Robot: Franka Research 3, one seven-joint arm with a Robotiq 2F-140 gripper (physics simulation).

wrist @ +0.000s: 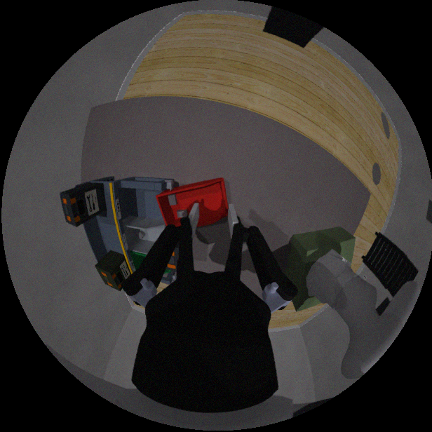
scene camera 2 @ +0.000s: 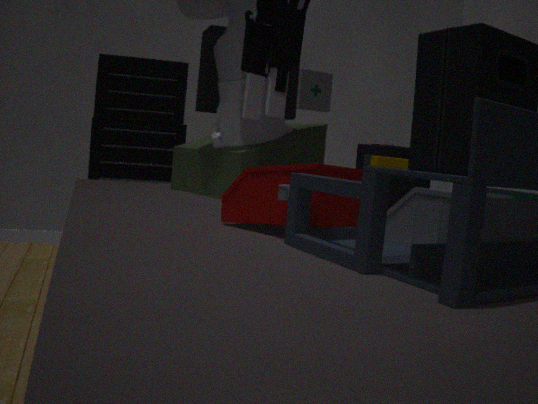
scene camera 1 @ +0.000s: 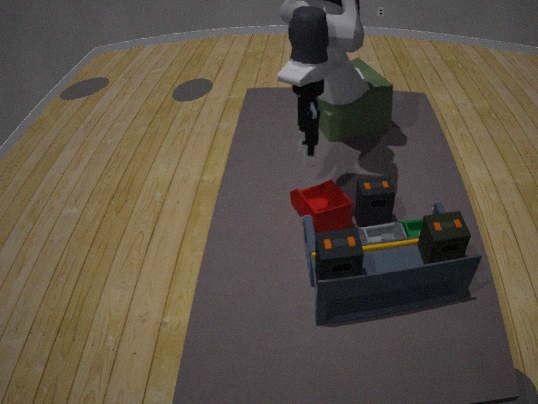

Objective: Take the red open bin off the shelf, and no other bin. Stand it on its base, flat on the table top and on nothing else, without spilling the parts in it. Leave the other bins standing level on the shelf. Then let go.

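Observation:
The red open bin (scene camera 1: 327,220) (scene camera 2: 260,197) (wrist: 215,190) stands out past the front of the blue-grey shelf (scene camera 1: 395,292) (scene camera 2: 369,220). Its rear part lies behind the shelf's side frame in scene camera 2. Its base looks near level; whether all of it rests on the table top is hidden. Small grey parts (wrist: 172,200) show inside it in the wrist view. A light grey bin (scene camera 1: 385,233) (scene camera 2: 420,215) and a green bin (scene camera 1: 412,228) (wrist: 143,260) sit in the shelf and look level. My gripper (scene camera 1: 309,157) (scene camera 2: 264,118) (wrist: 213,210) is partly open and empty, above and behind the red bin, on the robot's side.
A dark case (scene camera 1: 375,202) stands close beside the red bin. Another dark case (scene camera 1: 340,257) (wrist: 80,206) and an olive case (scene camera 1: 445,237) (wrist: 113,270) stand on top of the shelf. A yellow strip (scene camera 1: 390,245) runs along the shelf. The green robot base (scene camera 1: 357,115) (wrist: 320,242) stands behind.

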